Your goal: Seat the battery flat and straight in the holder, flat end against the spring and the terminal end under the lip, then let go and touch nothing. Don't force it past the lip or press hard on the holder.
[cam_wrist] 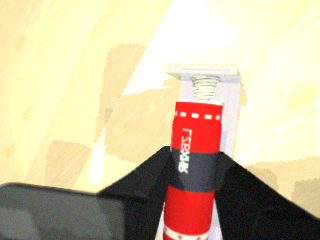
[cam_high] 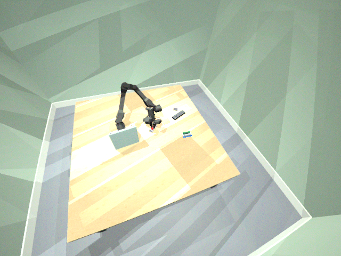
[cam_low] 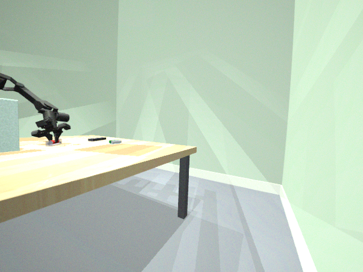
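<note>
Right now the red battery is 10 mm to the left of my gripper tip and 10 mm above it. From my gripper tip the other things lie so: black bar: 330 mm ahead, 50 mm to the left.
</note>
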